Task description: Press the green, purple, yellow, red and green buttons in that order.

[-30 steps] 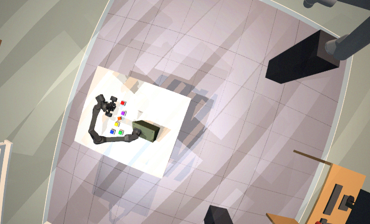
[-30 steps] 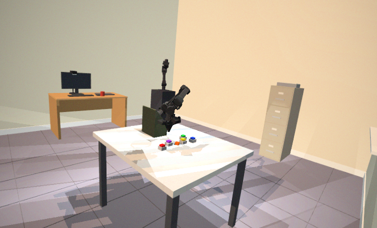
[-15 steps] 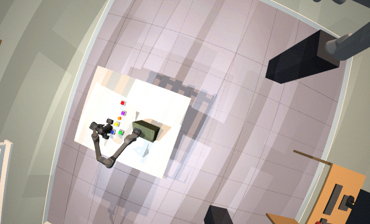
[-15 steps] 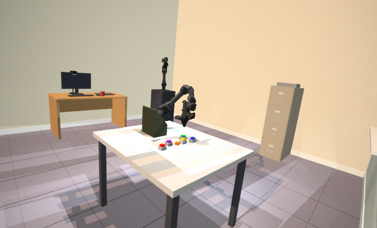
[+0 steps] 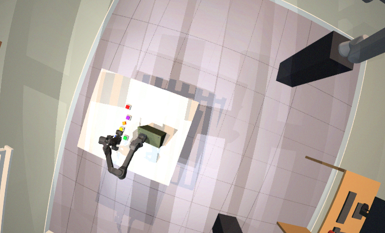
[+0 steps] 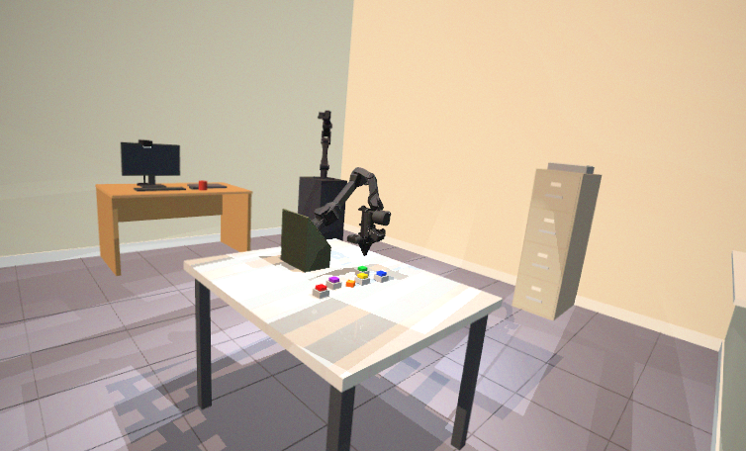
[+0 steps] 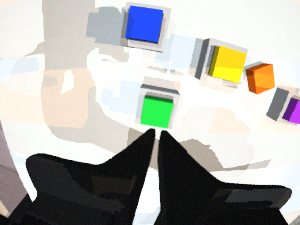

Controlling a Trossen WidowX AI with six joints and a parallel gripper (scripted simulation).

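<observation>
Now: the green button 6 cm below my gripper tip and 1 cm behind it. The rest, counted from my gripper tip: orange block (13 cm to the right, 9 cm below, 5 cm ahead); then yellow button (7 cm to the right, 6 cm below, 6 cm ahead); then blue button (9 cm ahead, 6 cm below, 3 cm to the left).
</observation>
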